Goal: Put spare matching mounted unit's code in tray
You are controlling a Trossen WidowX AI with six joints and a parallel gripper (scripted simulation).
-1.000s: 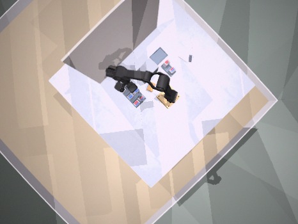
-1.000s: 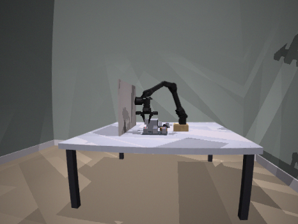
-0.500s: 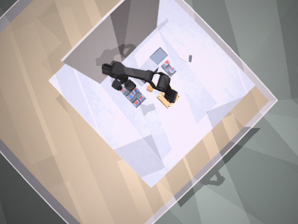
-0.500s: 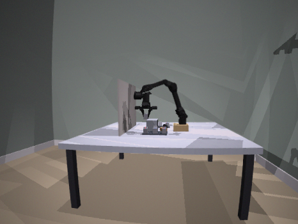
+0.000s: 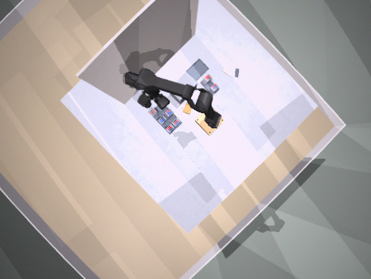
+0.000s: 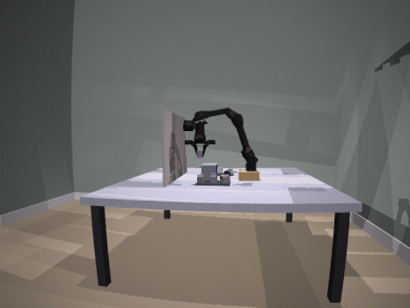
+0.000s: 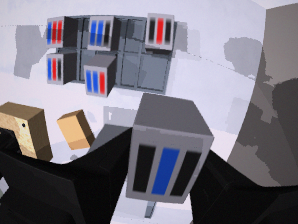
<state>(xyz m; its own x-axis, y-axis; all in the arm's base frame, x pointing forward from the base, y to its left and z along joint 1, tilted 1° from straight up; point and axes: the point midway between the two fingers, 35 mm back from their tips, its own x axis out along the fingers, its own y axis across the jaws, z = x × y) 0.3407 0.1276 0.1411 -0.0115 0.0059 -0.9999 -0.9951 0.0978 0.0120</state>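
The grey tray lies 30 mm behind my gripper tip, 350 mm to the right of it and 170 mm below it. Round my gripper tip: grey piece 250 mm behind, 520 mm to the right, 170 mm below; then rack 80 mm behind, 50 mm to the left, 160 mm below; then dark panel 180 mm ahead, 180 mm to the right, 60 mm above.
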